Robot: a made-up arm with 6 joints.
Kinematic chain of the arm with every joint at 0, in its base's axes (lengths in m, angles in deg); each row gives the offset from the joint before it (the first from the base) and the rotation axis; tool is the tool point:
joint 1: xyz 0 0 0.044 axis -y
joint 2: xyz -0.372 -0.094 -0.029 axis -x
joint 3: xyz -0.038 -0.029 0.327 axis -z
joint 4: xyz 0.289 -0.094 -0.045 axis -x
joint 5: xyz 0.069 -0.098 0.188 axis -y
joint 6: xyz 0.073 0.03 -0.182 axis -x
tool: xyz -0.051 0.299 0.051
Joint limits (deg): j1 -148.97..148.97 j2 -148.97..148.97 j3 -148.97..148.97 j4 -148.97..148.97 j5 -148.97..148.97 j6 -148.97..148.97
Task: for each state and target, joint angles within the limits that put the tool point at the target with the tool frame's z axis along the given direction. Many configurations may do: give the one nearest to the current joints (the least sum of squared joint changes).
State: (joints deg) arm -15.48 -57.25 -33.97 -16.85 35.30 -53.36
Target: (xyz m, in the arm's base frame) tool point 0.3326 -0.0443 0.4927 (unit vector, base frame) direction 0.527 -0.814 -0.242
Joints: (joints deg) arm -44.64 -10.04 -44.32 -20.48 12.82 -48.87
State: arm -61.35 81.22 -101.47 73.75 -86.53 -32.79
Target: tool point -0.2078 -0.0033 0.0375 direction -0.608 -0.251 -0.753
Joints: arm -35.47 74.13 -73.87 128.88 -55.98 12.04
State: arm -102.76 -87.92 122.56 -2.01 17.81 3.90
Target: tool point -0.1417 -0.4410 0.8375 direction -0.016 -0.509 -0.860
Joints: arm -121.44 -84.93 127.62 15.69 50.81 10.97
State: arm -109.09 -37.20 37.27 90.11 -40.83 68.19
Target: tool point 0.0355 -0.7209 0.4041 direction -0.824 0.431 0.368
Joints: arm -104.57 -39.57 33.01 107.19 -9.44 88.94
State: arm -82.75 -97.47 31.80 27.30 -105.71 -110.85
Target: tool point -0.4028 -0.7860 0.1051 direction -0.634 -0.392 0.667
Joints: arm -53.27 -67.26 42.07 22.79 -88.28 -120.62
